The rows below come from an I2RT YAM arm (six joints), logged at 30 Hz.
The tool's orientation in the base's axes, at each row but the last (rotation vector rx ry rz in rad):
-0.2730 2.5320 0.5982
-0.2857 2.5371 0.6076
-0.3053 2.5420 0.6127
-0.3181 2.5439 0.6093
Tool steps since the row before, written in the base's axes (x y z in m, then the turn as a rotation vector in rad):
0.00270 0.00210 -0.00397 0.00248 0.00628 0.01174
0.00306 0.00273 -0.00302 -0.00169 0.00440 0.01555
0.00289 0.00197 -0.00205 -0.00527 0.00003 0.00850
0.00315 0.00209 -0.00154 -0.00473 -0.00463 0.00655
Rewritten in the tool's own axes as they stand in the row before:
-0.00033 -0.00040 0.00521 -0.00878 0.00902 -0.00500
-0.00123 0.00034 0.00493 -0.00710 0.01006 -0.01061
-0.00157 0.00004 0.00374 0.00004 0.00483 -0.00876
-0.00209 0.00023 0.00350 0.00109 -0.00012 -0.00925

